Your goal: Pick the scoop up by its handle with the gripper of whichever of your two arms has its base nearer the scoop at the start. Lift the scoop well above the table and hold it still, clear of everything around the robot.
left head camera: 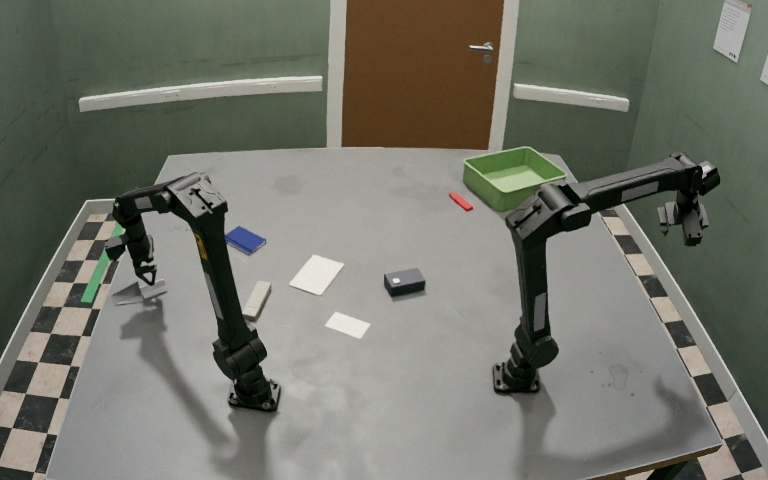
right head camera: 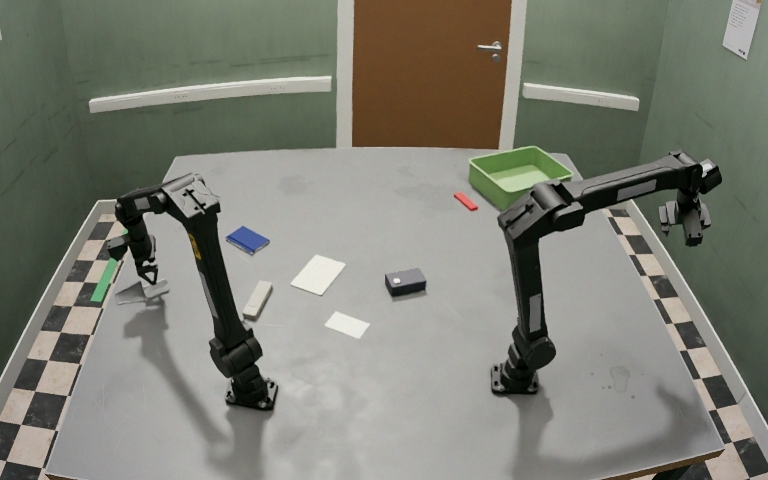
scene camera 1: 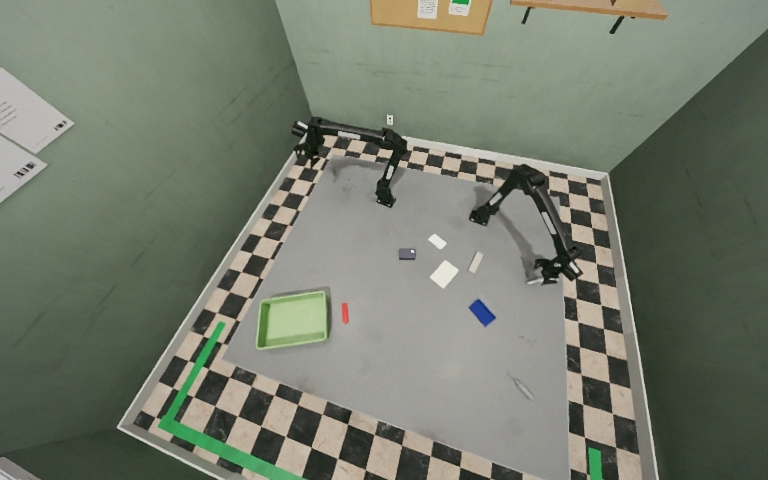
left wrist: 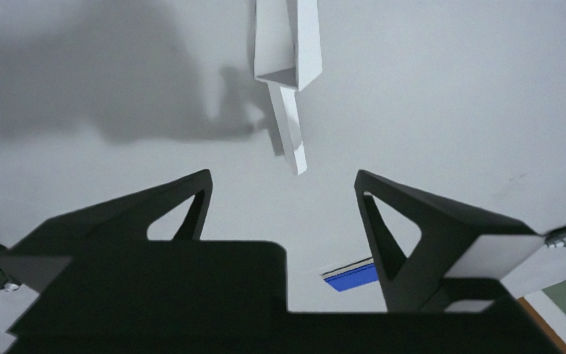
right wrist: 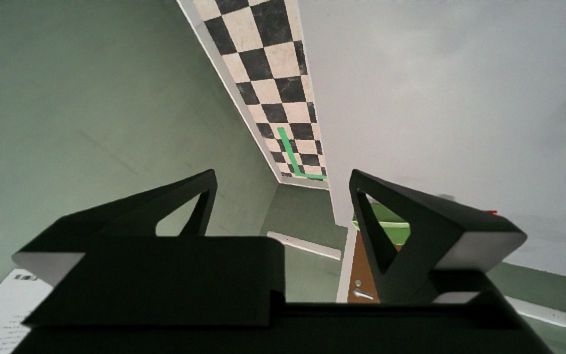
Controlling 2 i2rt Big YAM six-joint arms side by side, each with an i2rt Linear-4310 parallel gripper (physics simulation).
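Pixels of known places: left gripper, fingertip midpoint: (left head camera: 150,273) (right head camera: 153,273) (scene camera 1: 538,276) (left wrist: 283,177); right gripper, fingertip midpoint: (left head camera: 679,232) (right head camera: 682,232) (scene camera 1: 304,163) (right wrist: 283,176); left arm's base, origin of the base link: (left head camera: 254,395) (right head camera: 251,393) (scene camera 1: 479,218); right arm's base, origin of the base link: (left head camera: 516,379) (right head camera: 514,381) (scene camera 1: 386,200).
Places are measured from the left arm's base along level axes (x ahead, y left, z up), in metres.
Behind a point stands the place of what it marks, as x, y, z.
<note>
The light grey scoop (left head camera: 128,293) @(0.277, 0.465, 0.016) (right head camera: 130,294) @(0.272, 0.469, 0.012) (left wrist: 275,50) @(0.277, 0.433, 0.002) lies on the table at the far left in both head views. Its handle (left head camera: 156,289) @(0.311, 0.374, 0.020) (right head camera: 158,289) @(0.307, 0.379, 0.020) (scene camera 1: 533,280) @(0.311, 0.380, 0.027) (left wrist: 289,125) @(0.305, 0.396, 0.036) points down the picture in the left wrist view. My left gripper (left head camera: 148,280) @(0.306, 0.379, 0.078) (right head camera: 150,280) @(0.306, 0.379, 0.078) (left wrist: 283,177) @(0.306, 0.379, 0.078) is open and empty, pointing down over the scoop. The handle's end shows just beyond the line of its fingertips, between them sideways. In scene camera 1 the gripper hides most of the scoop. My right gripper (left head camera: 682,229) @(0.291, -1.054, 0.357) (right head camera: 683,229) @(0.291, -1.054, 0.357) (right wrist: 283,176) @(0.291, -1.054, 0.357) is open and empty, high at the far right of the head views.
A blue book (left head camera: 245,240) @(0.586, 0.153, 0.011) (scene camera 1: 481,312) @(0.599, 0.158, 0.011), a beige block (left head camera: 257,300) @(0.313, 0.050, 0.020), white sheets (left head camera: 317,274) @(0.463, -0.095, 0.005) (left head camera: 347,324) @(0.275, -0.198, 0.002), a dark box (left head camera: 404,281) @(0.423, -0.337, 0.036), a red bar (left head camera: 460,201) @(0.894, -0.521, 0.010) and a green bin (left head camera: 481,183) @(0.960, -0.596, 0.052) (scene camera 1: 293,319) @(1.051, -0.769, 0.002) are on the table. A slim grey tool (scene camera 1: 522,388) @(0.870, 0.416, 0.025) lies low right in scene camera 1.
</note>
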